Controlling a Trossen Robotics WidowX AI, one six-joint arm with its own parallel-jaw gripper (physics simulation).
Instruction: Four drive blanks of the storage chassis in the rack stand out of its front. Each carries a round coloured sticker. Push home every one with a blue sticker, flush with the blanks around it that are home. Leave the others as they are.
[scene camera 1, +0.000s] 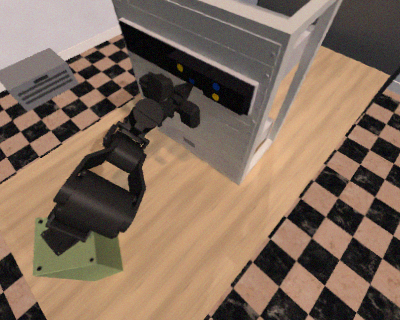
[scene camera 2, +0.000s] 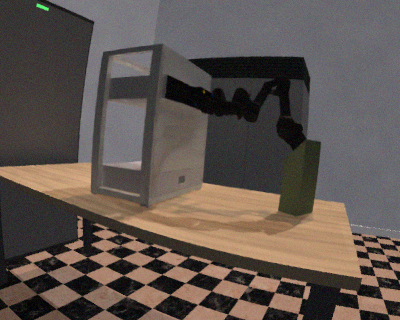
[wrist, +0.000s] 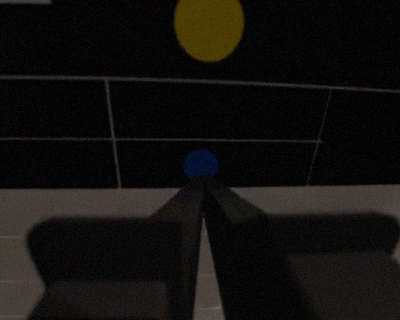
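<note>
The storage chassis (scene camera 1: 142, 42) (scene camera 2: 180, 92) has a black front with four stickers. The left yellow sticker (scene camera 1: 180, 67) (wrist: 209, 27) is on a blank that stands out. Below it, a blue sticker (scene camera 1: 192, 81) (wrist: 201, 164) is on a bottom-row blank whose lower edge lines up with its neighbours in the wrist view. To the right, another blue sticker (scene camera 1: 216, 86) sits above a second yellow sticker (scene camera 1: 215, 96); how far their blanks stand out is hard to tell. My gripper (scene camera 1: 190, 86) (wrist: 202, 183) is shut and empty, its tips at the lower edge of the left blue sticker; contact is unclear.
The grey rack (scene camera 1: 215, 137) (scene camera 2: 149, 175) stands on the wooden table (scene camera 1: 175, 260) (scene camera 2: 225, 240). The arm reaches to it from a green base block (scene camera 1: 65, 255) (scene camera 2: 298, 185). A grey vented box (scene camera 1: 37, 75) is beyond the table, and a dark cabinet (scene camera 2: 240, 145) stands behind.
</note>
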